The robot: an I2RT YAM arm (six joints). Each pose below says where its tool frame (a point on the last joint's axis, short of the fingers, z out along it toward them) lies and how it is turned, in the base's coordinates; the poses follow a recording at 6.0 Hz.
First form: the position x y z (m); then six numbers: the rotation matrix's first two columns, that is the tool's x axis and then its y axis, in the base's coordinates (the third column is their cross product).
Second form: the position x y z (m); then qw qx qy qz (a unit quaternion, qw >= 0). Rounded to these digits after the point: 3 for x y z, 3 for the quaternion.
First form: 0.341 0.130 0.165 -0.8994 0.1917 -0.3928 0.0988 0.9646 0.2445
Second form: 0.341 0.130 0.165 0.211 0.075 0.968 0.110
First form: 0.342 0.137 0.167 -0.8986 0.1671 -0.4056 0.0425 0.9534 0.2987
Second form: 0.342 0.137 0.167 0.218 0.054 0.964 0.143
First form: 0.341 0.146 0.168 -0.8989 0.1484 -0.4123 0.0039 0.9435 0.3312
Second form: 0.341 0.146 0.168 0.221 0.040 0.961 0.163
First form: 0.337 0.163 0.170 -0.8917 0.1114 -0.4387 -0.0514 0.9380 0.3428
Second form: 0.337 0.163 0.170 0.232 0.016 0.957 0.175
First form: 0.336 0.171 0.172 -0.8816 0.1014 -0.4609 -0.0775 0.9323 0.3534
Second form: 0.336 0.171 0.172 0.243 0.006 0.952 0.184
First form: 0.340 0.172 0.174 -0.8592 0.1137 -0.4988 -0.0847 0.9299 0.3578
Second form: 0.340 0.172 0.174 0.265 0.008 0.946 0.187
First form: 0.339 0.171 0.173 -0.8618 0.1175 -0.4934 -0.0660 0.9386 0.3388
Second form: 0.339 0.171 0.173 0.262 0.014 0.949 0.175
